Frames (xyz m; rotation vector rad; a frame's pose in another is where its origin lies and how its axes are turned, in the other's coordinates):
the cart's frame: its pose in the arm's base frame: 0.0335 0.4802 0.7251 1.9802 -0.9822 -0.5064
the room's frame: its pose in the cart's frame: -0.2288 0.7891 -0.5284 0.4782 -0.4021 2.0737
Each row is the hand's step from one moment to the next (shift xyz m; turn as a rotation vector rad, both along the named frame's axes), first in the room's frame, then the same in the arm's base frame.
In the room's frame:
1: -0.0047 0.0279 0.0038 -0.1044 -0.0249 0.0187
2: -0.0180 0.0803 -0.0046 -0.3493 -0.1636 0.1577
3: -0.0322 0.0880 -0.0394 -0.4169 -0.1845 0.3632
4: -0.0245 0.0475 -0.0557 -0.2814 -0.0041 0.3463
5: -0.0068 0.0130 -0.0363 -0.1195 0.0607 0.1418
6: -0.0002 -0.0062 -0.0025 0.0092 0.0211 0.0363
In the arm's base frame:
1: -0.0031 0.0239 -0.0154 0.0991 -0.0192 -0.0410
2: -0.0007 0.0759 -0.0322 0.3262 -0.1773 -0.1893
3: 0.0197 0.0993 -0.0096 0.3425 -0.2772 -0.3816
4: 0.0260 0.0692 0.0223 0.1775 -0.1227 -0.3906
5: 0.0125 0.0280 0.0243 0.0621 0.0061 -0.1849
6: 0.0023 -0.0045 0.0044 -0.0227 0.0023 -0.0364

